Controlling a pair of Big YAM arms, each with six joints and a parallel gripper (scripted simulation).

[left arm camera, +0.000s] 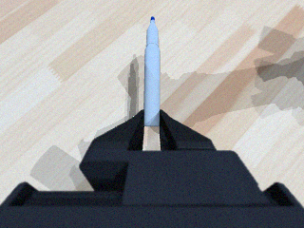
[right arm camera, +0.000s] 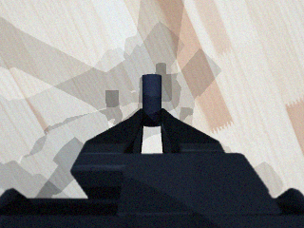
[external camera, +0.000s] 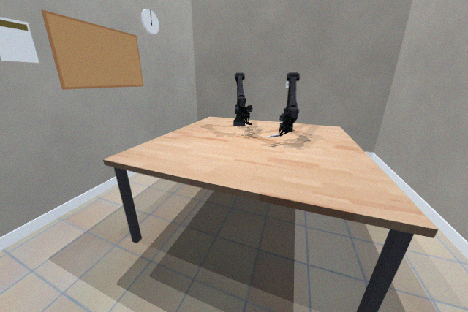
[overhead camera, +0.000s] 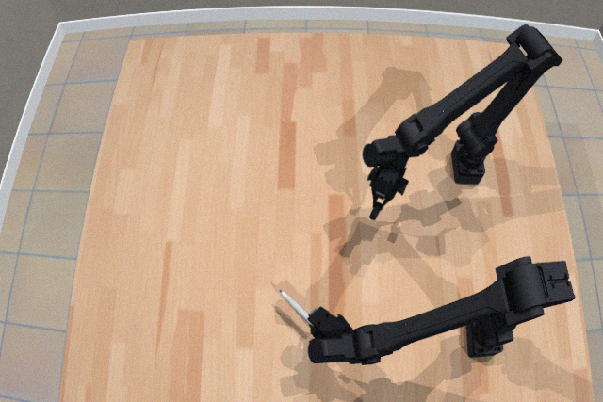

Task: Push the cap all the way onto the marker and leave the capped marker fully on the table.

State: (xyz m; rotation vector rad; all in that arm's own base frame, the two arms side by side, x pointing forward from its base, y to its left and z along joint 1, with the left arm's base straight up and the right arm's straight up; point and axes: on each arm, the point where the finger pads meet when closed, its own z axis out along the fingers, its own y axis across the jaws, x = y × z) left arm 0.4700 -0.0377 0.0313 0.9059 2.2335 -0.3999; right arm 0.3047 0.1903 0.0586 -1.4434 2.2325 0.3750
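My right hand is 280 mm to the right of the white marker, 210 mm short of it and 30 mm above it. From my right hand the other things lie so: black cap (20 mm to the left, 10 mm ahead).
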